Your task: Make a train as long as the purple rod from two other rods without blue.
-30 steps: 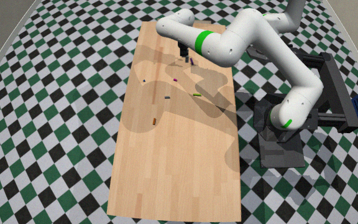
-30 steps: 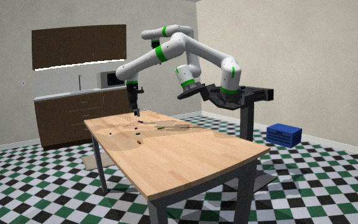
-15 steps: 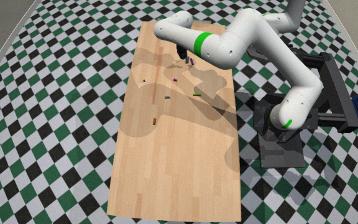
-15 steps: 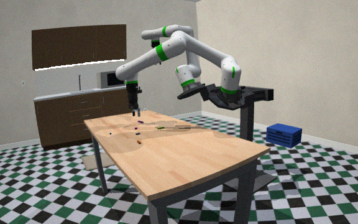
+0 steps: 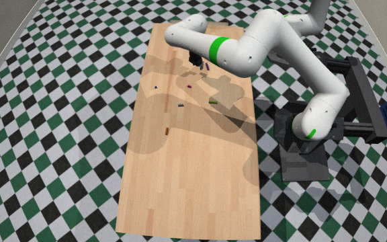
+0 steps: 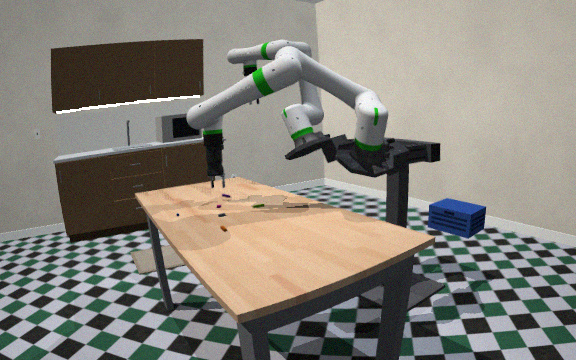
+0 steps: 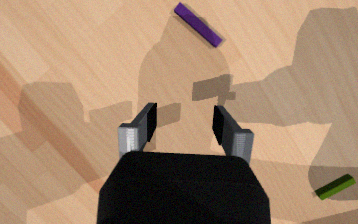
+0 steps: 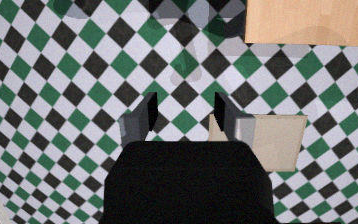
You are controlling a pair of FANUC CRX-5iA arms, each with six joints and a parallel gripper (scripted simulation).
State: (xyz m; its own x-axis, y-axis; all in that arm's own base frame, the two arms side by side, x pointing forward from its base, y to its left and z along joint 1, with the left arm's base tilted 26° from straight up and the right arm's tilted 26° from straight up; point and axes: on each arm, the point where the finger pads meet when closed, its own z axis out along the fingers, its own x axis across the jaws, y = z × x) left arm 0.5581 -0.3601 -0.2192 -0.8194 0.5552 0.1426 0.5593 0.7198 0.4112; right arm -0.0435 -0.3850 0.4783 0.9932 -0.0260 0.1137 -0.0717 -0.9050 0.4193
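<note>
Now: left hand 4 cm short of the magenta rod, 11 cm to the right of it and 8 cm above it. The rest, counted from my left hand: lime rod 11 cm behind, 21 cm to the left, 8 cm below; purple rod 6 cm behind, 6 cm to the right, 8 cm below; grey rod 7 cm ahead, 25 cm to the left, 8 cm below.
</note>
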